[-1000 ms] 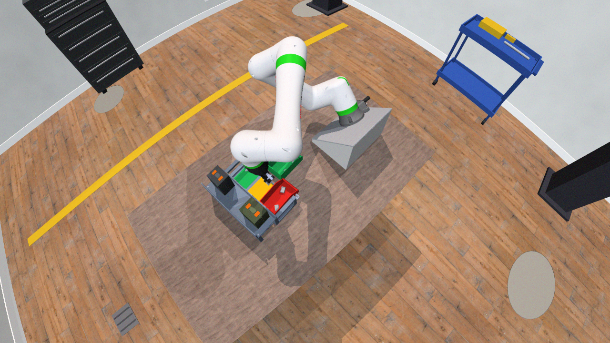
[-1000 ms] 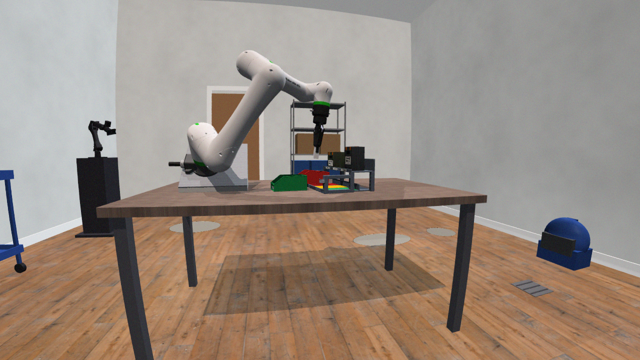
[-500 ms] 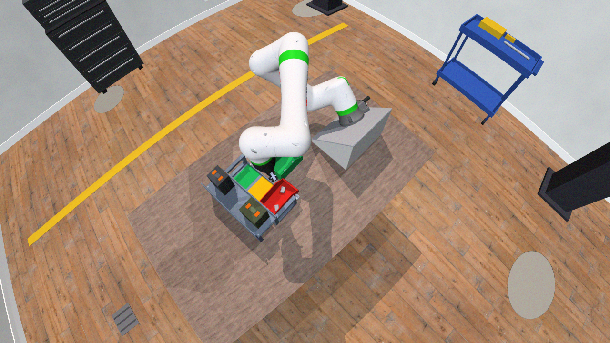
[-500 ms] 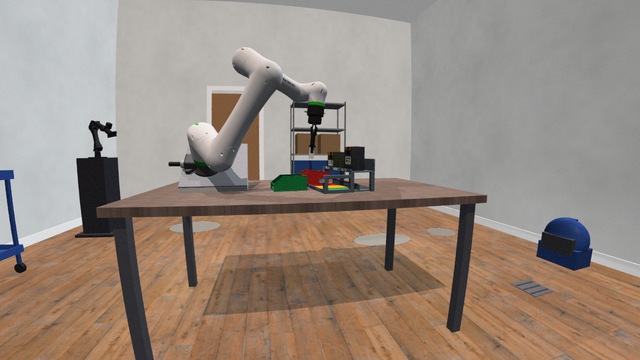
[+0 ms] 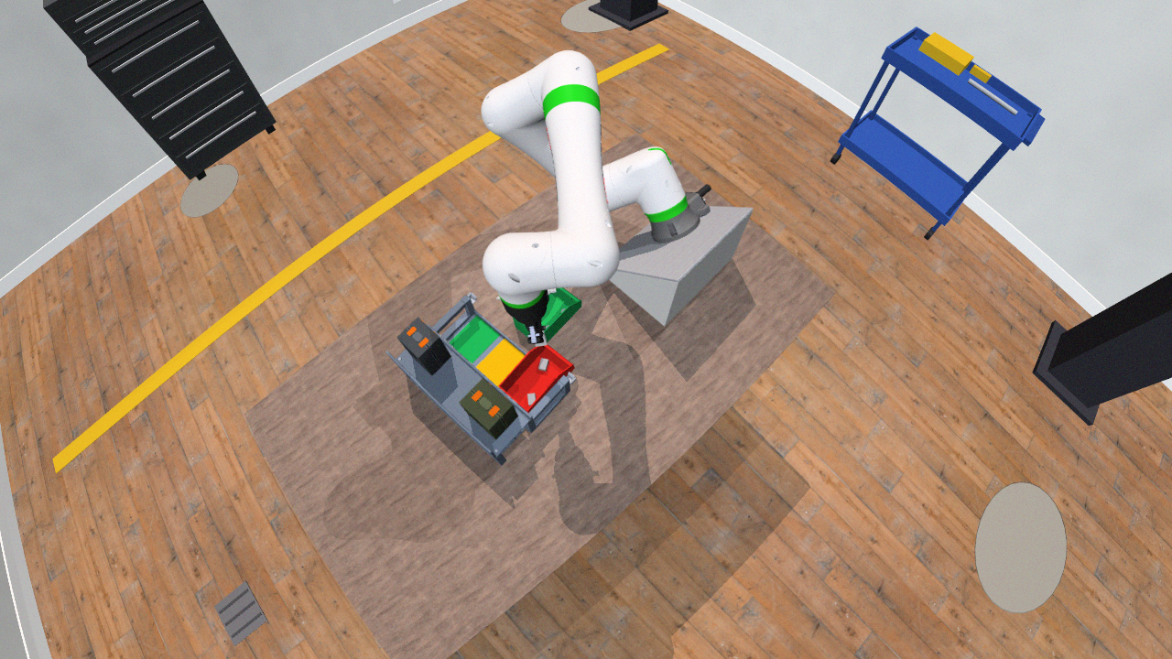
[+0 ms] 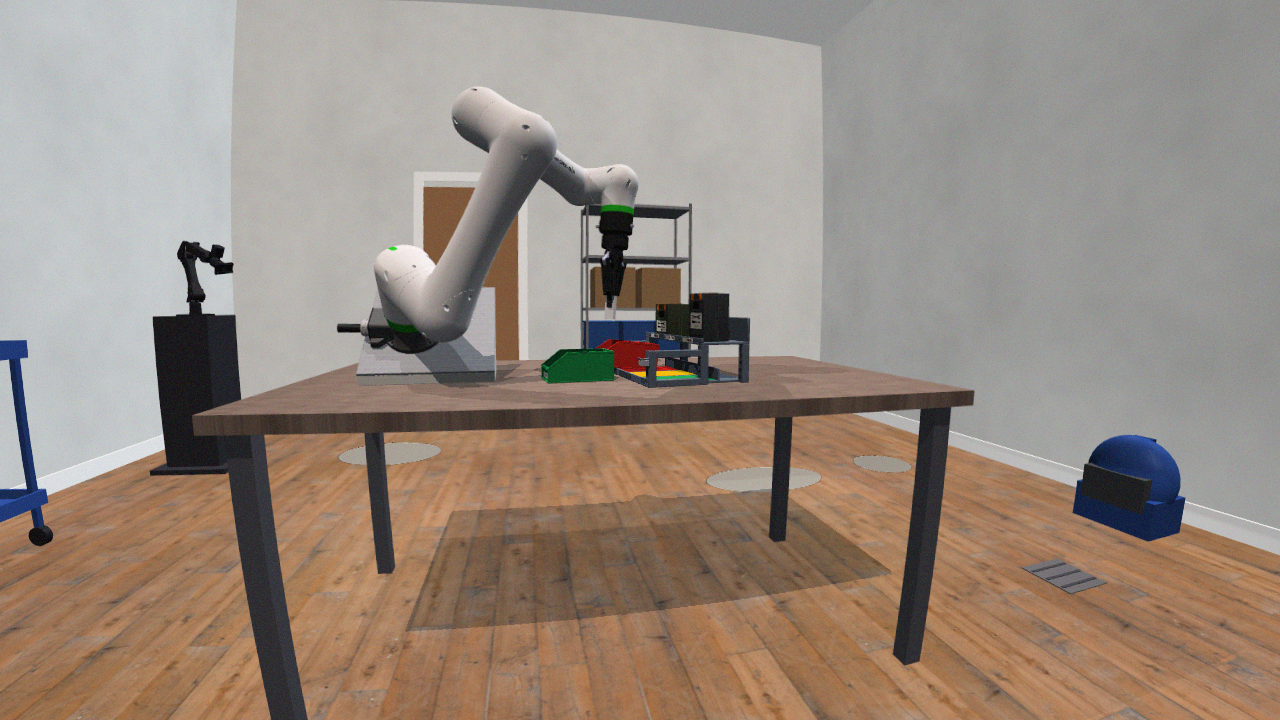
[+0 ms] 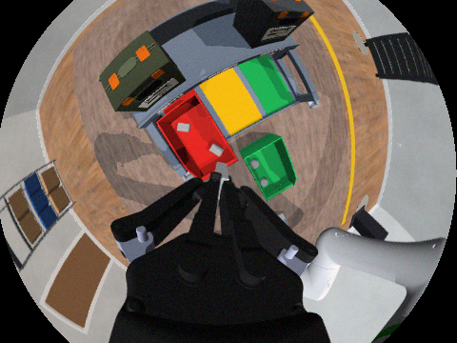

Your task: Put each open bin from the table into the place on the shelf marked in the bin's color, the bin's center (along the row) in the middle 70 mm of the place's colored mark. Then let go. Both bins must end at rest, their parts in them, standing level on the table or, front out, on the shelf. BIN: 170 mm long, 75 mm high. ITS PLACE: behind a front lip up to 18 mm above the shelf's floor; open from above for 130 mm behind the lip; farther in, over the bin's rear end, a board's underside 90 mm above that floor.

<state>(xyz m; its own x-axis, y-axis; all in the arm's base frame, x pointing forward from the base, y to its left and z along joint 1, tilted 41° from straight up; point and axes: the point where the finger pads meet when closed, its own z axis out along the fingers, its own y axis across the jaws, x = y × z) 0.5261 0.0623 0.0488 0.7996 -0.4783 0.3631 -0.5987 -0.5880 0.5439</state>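
My hand is 5 cm short of the red bin, 3 cm to the right of it and 13 cm above it. From my hand the other things lie so: green bin 11 cm behind, 11 cm to the right, 15 cm below.
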